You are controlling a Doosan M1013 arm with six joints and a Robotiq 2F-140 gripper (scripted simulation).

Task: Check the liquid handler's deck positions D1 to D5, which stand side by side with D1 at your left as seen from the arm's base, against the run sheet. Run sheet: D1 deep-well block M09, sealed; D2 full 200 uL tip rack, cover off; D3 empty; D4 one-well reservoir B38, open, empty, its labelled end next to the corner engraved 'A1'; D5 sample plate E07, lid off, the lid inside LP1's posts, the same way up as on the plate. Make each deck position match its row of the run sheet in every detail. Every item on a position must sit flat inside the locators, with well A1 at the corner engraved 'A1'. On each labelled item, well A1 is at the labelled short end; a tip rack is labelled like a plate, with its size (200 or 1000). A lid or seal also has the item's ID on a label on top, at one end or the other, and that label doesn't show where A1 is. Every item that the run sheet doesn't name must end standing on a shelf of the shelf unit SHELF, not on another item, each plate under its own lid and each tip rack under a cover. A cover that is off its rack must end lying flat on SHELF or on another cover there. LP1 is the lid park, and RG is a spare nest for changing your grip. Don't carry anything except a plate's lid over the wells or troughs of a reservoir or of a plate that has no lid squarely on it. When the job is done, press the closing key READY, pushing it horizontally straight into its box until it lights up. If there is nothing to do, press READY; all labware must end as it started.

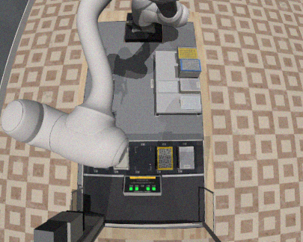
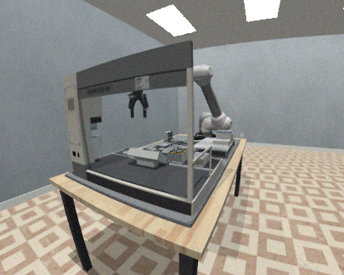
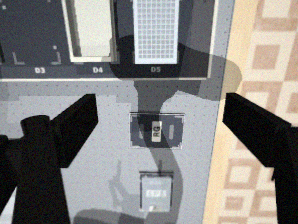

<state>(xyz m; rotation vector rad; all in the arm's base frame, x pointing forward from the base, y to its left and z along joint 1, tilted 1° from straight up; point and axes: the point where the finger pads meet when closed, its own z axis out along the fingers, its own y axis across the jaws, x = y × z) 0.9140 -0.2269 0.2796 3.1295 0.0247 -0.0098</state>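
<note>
Right now my hand is 8 cm short of the white well plate and 26 cm above it. The rest, counted from my hand: dark nest: 16 cm behind, 1 cm to the right, 31 cm below; yellow tip rack: 9 cm ahead, 38 cm to the left, 22 cm below; cream one-well reservoir: 8 cm ahead, 12 cm to the left, 25 cm below.
</note>
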